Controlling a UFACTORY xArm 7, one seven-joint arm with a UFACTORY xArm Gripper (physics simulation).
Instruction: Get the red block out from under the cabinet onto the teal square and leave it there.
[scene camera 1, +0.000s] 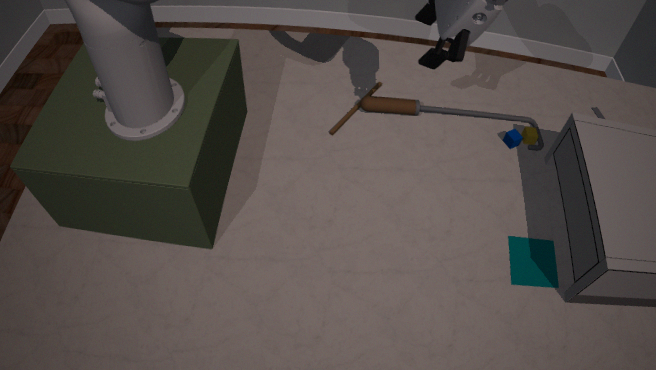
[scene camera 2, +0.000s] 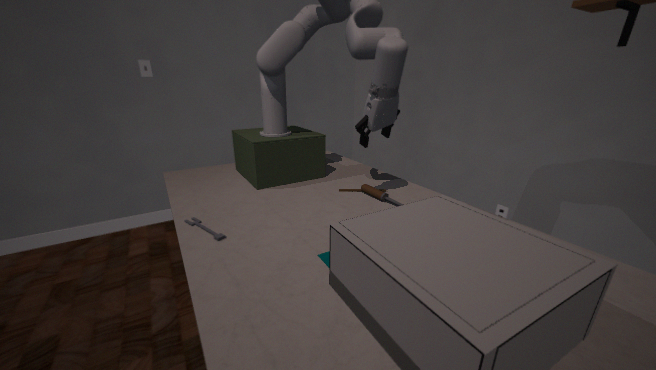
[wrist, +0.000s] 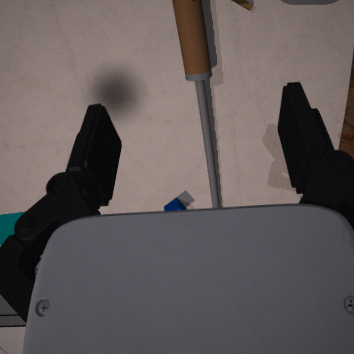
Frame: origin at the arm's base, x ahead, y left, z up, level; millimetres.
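Where they show: gripper, between the fingertips: (scene camera 1: 424, 42) (scene camera 2: 374, 140) (wrist: 193, 113); arm's base, origin of its link: (scene camera 1: 145, 108) (scene camera 2: 275, 134).
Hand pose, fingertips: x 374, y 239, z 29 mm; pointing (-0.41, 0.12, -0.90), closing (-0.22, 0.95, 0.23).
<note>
Things, the pixels of their top centre, and the offset from my fingertips. "pt": a spot on its surface instead.
- white cabinet, centre of its top: (scene camera 2: 455, 241) dx +467, dy -108, dz -74 mm
- teal square, a spot on its surface: (scene camera 1: 520, 270) (wrist: 2, 223) (scene camera 2: 331, 255) pt dx +250, dy -242, dz -209 mm
- yellow block, centre of its top: (scene camera 1: 531, 131) dx +256, dy +57, dz -184 mm
- blue block, centre of its top: (wrist: 176, 216) (scene camera 1: 514, 134) dx +218, dy +35, dz -184 mm
- thin brown stick, centre of its top: (scene camera 1: 357, 105) (scene camera 2: 362, 189) dx -98, dy +20, dz -202 mm
- grey forked piece, centre of its top: (scene camera 2: 204, 226) dx +11, dy -520, dz -201 mm
The red block does not show in any view. The white cabinet (scene camera 1: 635, 200) (scene camera 2: 465, 260) stands at the right in scene camera 1; its underside is hidden. The teal square (scene camera 1: 520, 270) (scene camera 2: 324, 258) (wrist: 9, 227) lies flat in front of it. A hook tool with a brown handle (scene camera 1: 392, 105) (scene camera 2: 373, 192) (wrist: 192, 45) and grey shaft lies on the table. Its bent end is beside a yellow block (scene camera 1: 530, 135), near the cabinet's front corner. My gripper (scene camera 1: 429, 36) (scene camera 2: 375, 138) (wrist: 193, 113) is open and empty, raised above the tool.
A blue block (scene camera 1: 512, 139) (wrist: 175, 205) sits beside the yellow block. A thin brown stick (scene camera 1: 345, 119) (scene camera 2: 350, 190) lies by the handle's end. A grey forked piece (scene camera 2: 206, 230) lies near the table's edge. The arm stands on a green box (scene camera 1: 125, 210) (scene camera 2: 292, 161).
</note>
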